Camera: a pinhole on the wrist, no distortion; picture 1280 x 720 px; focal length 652.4 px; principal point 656.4 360.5 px. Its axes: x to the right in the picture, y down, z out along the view. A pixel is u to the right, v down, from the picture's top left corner.
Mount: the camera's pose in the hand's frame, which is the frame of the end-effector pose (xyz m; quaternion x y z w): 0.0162 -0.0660 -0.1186 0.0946 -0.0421 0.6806 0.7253
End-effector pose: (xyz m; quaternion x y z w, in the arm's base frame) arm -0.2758 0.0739 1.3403 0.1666 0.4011 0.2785 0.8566
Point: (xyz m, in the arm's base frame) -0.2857 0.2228 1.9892
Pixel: outside the picture
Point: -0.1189 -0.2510 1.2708
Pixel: 60 592
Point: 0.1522 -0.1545 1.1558
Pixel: 244 102
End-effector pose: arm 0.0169 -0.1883 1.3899 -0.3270 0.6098 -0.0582 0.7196
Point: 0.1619 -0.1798 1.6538
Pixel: outside the picture
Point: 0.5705 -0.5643 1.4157
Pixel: 314 55
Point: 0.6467 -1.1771 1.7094
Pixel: outside the picture
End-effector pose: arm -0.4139 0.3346 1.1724 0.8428 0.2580 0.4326 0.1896
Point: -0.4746 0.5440 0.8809
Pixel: 42 635
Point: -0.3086 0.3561 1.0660
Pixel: 832 466
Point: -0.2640 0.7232 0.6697
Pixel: 222 406
